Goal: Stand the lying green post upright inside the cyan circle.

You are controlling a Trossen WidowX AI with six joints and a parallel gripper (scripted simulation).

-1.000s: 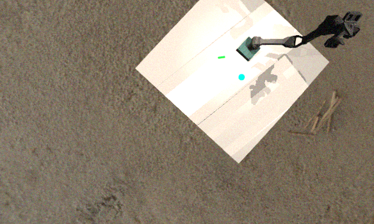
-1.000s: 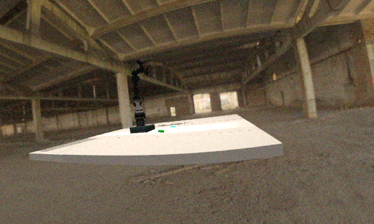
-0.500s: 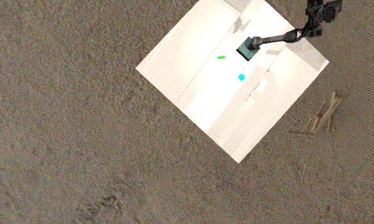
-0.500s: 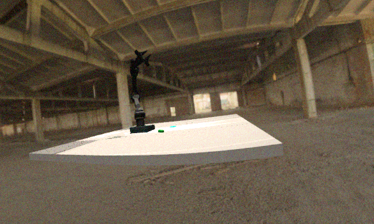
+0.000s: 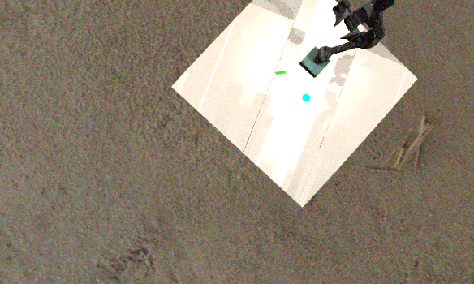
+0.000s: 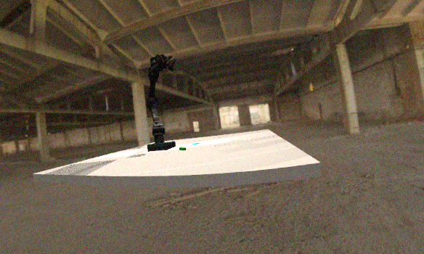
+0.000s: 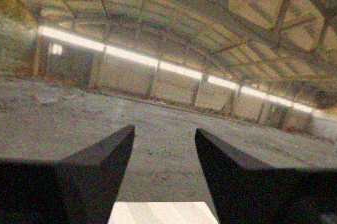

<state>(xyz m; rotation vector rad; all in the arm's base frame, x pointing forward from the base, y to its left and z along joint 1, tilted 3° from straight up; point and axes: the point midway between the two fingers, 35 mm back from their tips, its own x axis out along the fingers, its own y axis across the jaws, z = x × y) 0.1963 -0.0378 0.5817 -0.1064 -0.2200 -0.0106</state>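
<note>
Right now the green post is 63 cm below my gripper tip, 9 cm to the right of it and 4 cm ahead of it. The rest, counted from my gripper tip: cyan circle 64 cm below, 17 cm to the left.
</note>
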